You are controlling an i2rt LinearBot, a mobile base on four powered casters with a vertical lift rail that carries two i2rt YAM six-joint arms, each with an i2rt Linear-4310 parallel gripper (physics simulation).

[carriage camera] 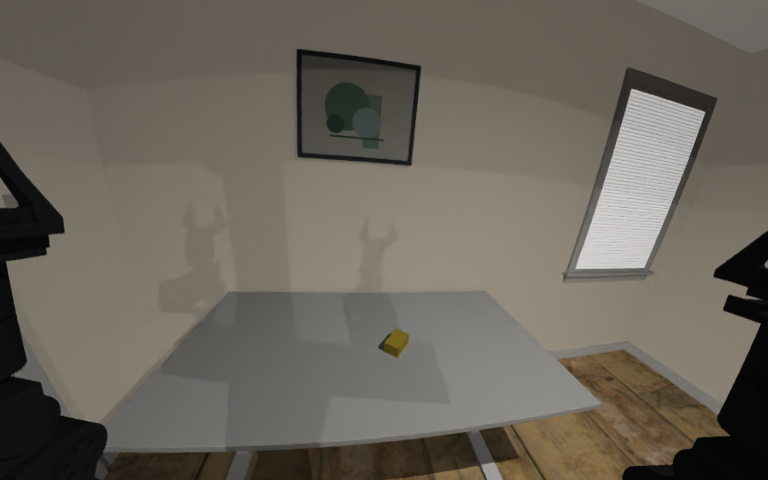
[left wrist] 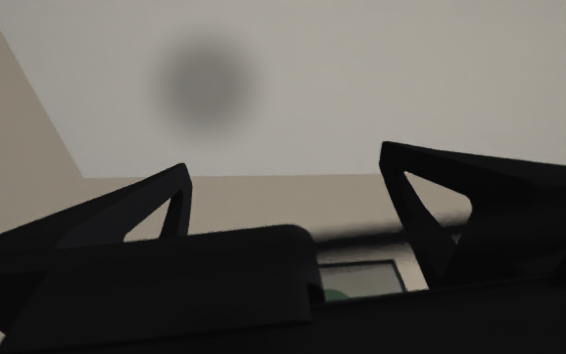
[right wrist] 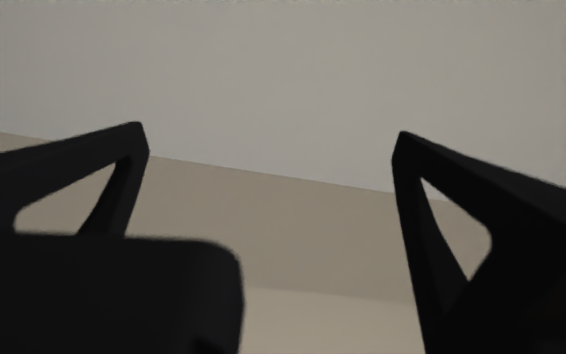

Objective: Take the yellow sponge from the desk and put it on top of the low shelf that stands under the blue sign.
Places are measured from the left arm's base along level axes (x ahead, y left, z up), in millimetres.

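Pixels of known places: left gripper, fingertip midpoint: [left wrist: 285, 163]; right gripper, fingertip midpoint: [right wrist: 269, 141].
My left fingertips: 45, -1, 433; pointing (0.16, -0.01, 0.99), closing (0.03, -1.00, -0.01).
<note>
Behind a point stands the place of what it marks, as x, y, z.
A yellow sponge [carriage camera: 395, 343] @[622, -415, -237] lies on the grey desk [carriage camera: 283, 418] @[330, -90, -281], right of the desk's middle in the carriage view. My left gripper [left wrist: 285, 163] @[45, -1, 433] is open and empty, its fingers pointing up toward the ceiling and wall. Part of the left arm shows at the left edge of the carriage view. My right gripper [right wrist: 269, 141] @[35, -672, 434] is open and empty, also tilted up. Part of the right arm shows at the right edge of the carriage view. Both grippers are apart from the sponge. The low shelf and the blue sign do not show in these views.
The desk stands against the back wall, its front edge facing me and its pale legs [carriage camera: 484, 455] below. A framed picture [carriage camera: 358, 107] @[1048, -174, 674] [left wrist: 367, 280] @[1070, -296, 795] hangs above the desk. A window with white blinds [carriage camera: 640, 181] @[1394, -2046, 500] is at the right. Wooden floor [carriage camera: 628, 390] @[1059, -2288, -1001] shows right of the desk.
</note>
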